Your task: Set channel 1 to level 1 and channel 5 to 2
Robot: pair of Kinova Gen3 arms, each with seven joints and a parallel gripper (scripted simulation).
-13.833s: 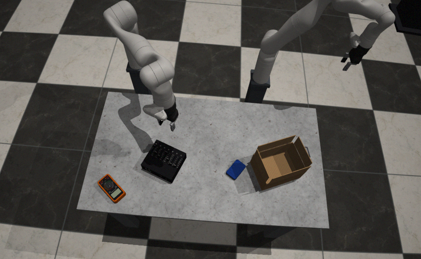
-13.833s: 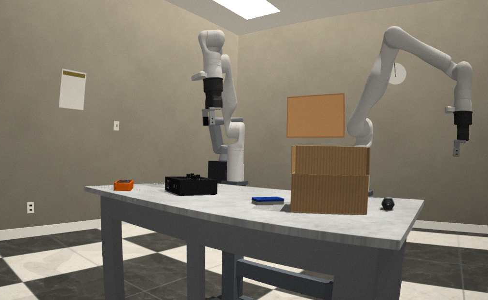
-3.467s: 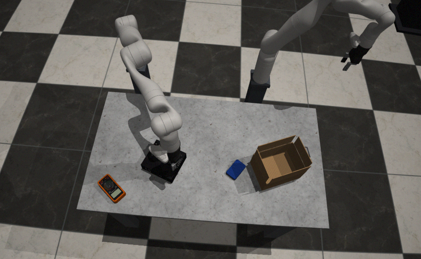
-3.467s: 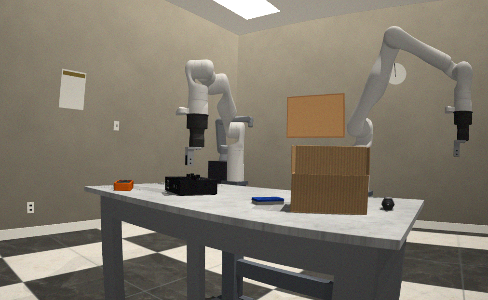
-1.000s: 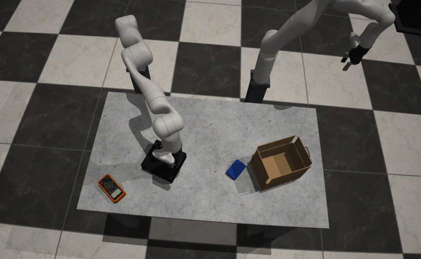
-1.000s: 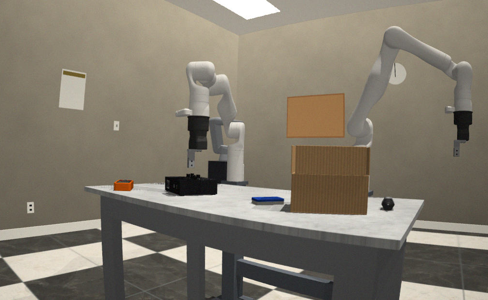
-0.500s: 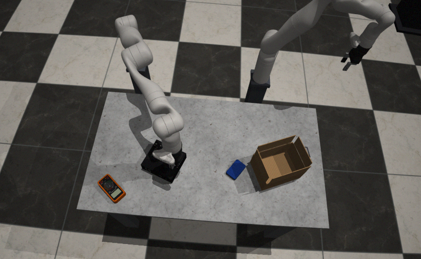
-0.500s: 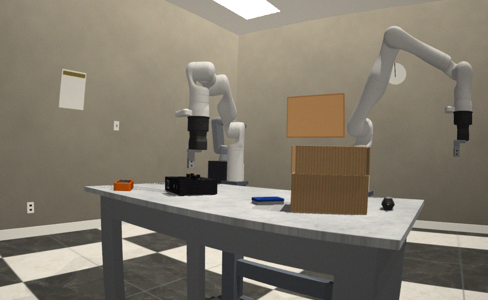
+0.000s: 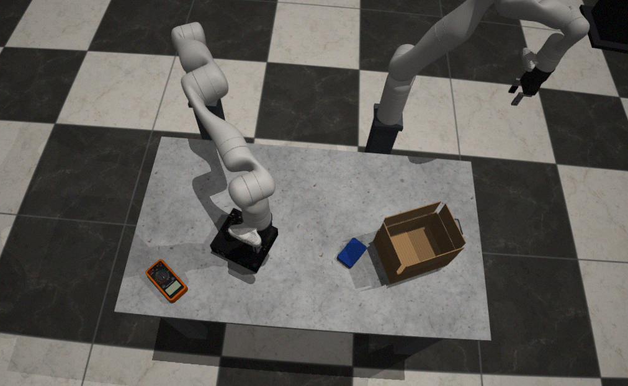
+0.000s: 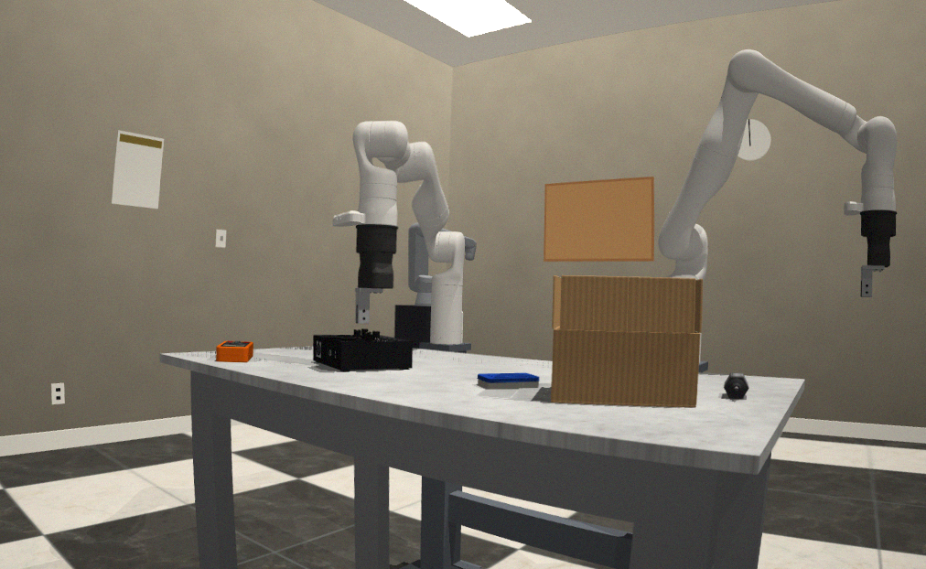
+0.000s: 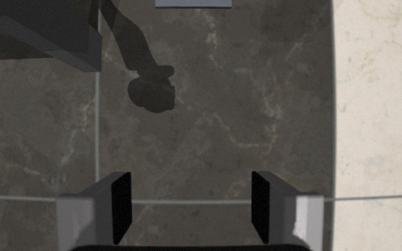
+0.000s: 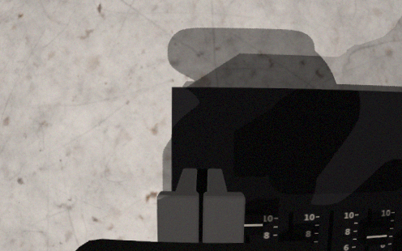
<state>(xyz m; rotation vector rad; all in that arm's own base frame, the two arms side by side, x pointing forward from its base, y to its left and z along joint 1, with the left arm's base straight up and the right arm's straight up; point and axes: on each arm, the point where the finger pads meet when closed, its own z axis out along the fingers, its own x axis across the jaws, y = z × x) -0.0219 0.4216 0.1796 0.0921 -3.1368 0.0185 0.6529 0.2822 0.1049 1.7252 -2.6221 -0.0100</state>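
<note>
My right gripper is now 20 mm past the channel 1 fader, 10 mm to the right of it and 40 mm above it. The rest, counted from my right hand: channel 3 fader (50 mm behind, 30 mm to the right, 40 mm below); then channel 2 fader (30 mm behind, 20 mm to the right, 40 mm below); then channel 4 fader (80 mm behind, 40 mm to the right, 40 mm below).
</note>
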